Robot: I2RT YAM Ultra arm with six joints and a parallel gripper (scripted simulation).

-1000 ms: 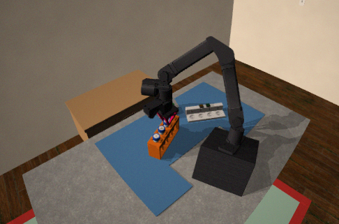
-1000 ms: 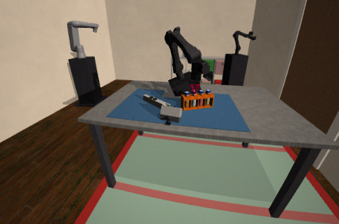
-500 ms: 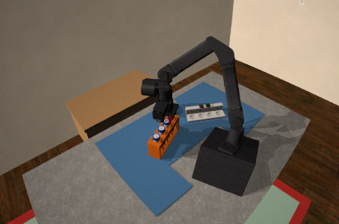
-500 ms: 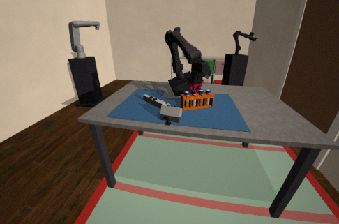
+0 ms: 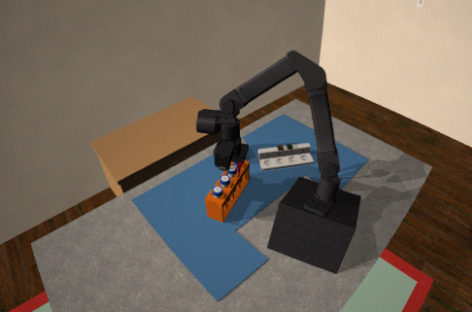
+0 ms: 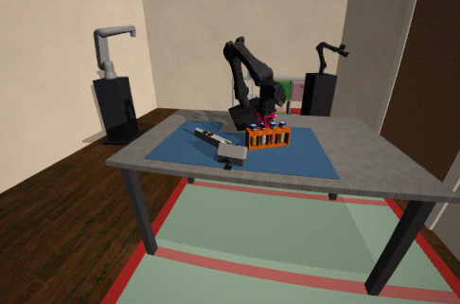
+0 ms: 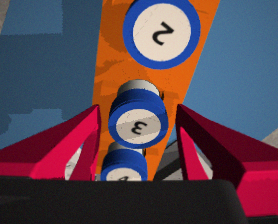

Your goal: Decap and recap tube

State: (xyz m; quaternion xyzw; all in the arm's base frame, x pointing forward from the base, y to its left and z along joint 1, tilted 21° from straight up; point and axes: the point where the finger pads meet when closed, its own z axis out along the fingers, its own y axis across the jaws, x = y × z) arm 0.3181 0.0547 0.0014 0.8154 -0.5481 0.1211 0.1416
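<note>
Right now the blue cap is right at my hand. The rest, counted from my hand: grey key desk (16 cm to the right, 11 cm ahead, 7 cm below); green ready key (17 cm to the right, 9 cm ahead, 5 cm below); blue cycle key (13 cm to the right, 10 cm ahead, 5 cm below).
</note>
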